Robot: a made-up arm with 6 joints.
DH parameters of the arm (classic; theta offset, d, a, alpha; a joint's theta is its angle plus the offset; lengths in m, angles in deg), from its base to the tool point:
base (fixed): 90 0.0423 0 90
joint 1: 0 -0.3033 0.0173 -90
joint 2: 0 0.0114 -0.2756 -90
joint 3: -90 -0.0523 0.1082 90
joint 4: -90 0.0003 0.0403 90
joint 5: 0 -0.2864 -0.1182 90
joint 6: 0 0.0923 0.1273 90
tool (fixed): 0 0.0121 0 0
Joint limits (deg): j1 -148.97..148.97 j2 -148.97..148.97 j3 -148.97..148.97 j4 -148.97..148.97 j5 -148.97..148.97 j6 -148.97..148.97
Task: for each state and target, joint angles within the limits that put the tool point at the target. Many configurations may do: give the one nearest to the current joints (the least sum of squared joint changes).
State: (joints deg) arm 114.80 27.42 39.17 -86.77 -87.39 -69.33
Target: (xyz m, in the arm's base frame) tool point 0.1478 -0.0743 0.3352
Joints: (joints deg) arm 82.20 58.17 45.53 -100.91 -79.56 -61.78
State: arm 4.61 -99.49 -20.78 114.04 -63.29 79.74
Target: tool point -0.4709 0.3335 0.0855
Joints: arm 6.56 -136.33 -19.64 96.65 -75.68 84.71
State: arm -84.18 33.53 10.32 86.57 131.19 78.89
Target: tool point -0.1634 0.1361 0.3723
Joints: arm -67.99 53.43 4.74 97.29 134.89 71.35
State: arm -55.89 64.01 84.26 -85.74 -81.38 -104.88
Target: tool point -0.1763 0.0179 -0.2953
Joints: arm -80.30 34.42 111.36 -51.20 -63.77 -114.52
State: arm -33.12 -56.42 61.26 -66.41 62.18 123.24
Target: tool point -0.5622 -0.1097 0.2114
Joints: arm -76.13 -98.05 63.41 -75.86 96.12 87.95
